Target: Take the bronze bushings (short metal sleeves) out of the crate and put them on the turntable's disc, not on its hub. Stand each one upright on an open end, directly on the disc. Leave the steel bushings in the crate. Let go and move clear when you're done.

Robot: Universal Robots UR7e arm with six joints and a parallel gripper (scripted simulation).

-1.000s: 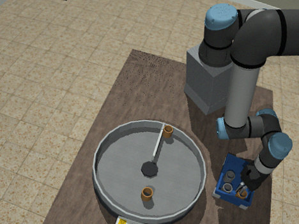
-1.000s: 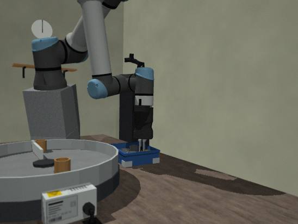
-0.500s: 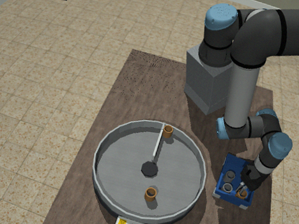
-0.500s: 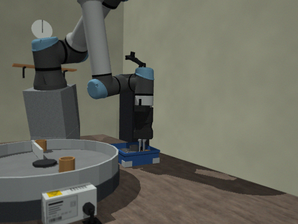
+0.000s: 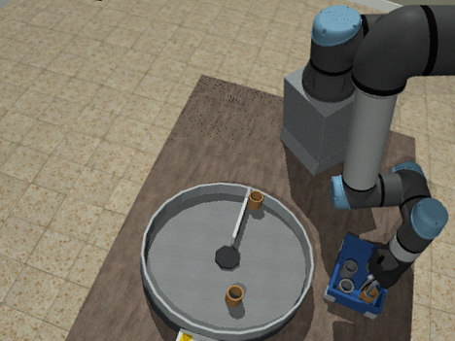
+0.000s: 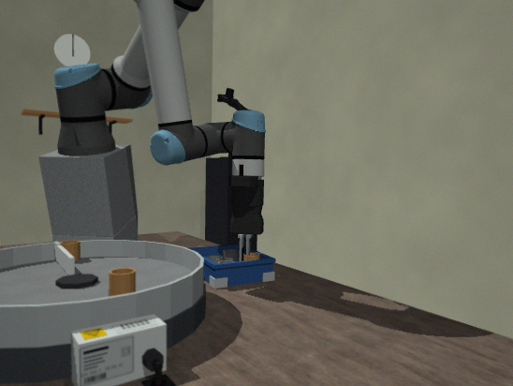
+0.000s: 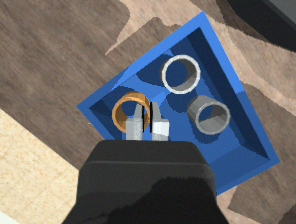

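Right now my hand is 50 mm past the blue crate, 30 mm above it and 10 mm to the left of it. Round my hand: grey turntable disc 370 mm to the right.
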